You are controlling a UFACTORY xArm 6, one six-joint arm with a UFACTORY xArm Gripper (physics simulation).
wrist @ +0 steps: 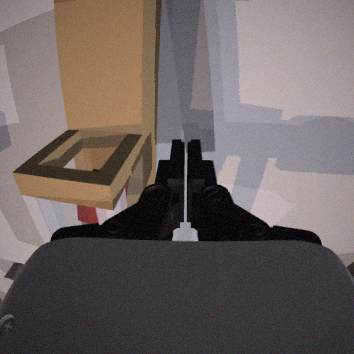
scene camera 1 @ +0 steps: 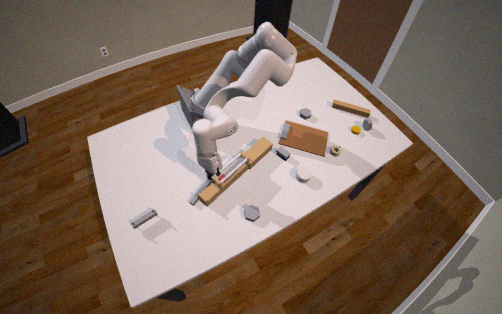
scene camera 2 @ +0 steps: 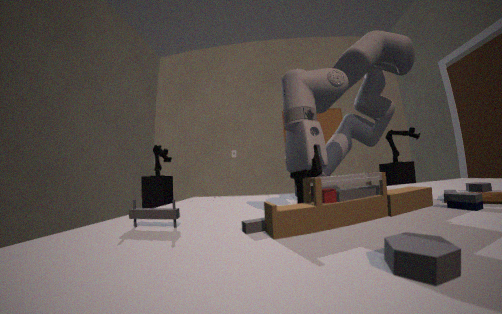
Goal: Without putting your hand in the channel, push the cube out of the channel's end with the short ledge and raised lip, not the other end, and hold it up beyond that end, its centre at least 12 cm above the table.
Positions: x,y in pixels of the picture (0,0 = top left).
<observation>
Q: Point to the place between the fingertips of my gripper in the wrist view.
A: At 185,159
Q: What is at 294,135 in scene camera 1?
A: A brown board.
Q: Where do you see a tan ledge with raised lip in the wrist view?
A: At 108,64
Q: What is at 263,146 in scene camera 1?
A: A tan ledge with raised lip.
</observation>
